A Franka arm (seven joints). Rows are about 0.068 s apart.
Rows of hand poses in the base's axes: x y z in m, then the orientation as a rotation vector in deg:
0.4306, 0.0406, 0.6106, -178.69, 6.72, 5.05
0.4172, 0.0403, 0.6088, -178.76, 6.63, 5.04
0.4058, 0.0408, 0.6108, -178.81, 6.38, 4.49
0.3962, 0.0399, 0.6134, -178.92, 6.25, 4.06
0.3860, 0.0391, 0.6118, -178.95, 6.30, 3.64
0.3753, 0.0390, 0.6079, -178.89, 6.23, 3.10
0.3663, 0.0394, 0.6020, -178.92, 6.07, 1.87
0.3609, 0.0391, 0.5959, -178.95, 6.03, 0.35
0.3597, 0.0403, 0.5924, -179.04, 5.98, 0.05
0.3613, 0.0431, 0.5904, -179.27, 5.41, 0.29
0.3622, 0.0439, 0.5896, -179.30, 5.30, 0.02
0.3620, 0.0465, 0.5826, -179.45, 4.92, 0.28
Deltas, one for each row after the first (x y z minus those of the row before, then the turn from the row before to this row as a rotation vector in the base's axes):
-0.0134, -0.0003, -0.0018, -0.06, -0.01, 0.06
-0.0114, 0.0005, 0.0020, -0.03, -0.35, 0.16
-0.0096, -0.0009, 0.0026, -0.10, -0.27, 0.09
-0.0102, -0.0008, -0.0016, -0.03, -0.27, -0.03
-0.0107, -0.0001, -0.0039, 0.06, -0.35, 0.04
-0.0090, 0.0004, -0.0059, -0.03, -0.79, 0.10
-0.0054, -0.0003, -0.0061, -0.05, -0.97, 0.02
-0.0012, 0.0012, -0.0035, -0.09, -0.19, 0.03
0.0016, 0.0028, -0.0020, -0.21, 0.16, 0.37
0.0009, 0.0008, -0.0008, -0.03, -0.17, 0.07
-0.0002, 0.0026, -0.0070, -0.13, 0.17, 0.25

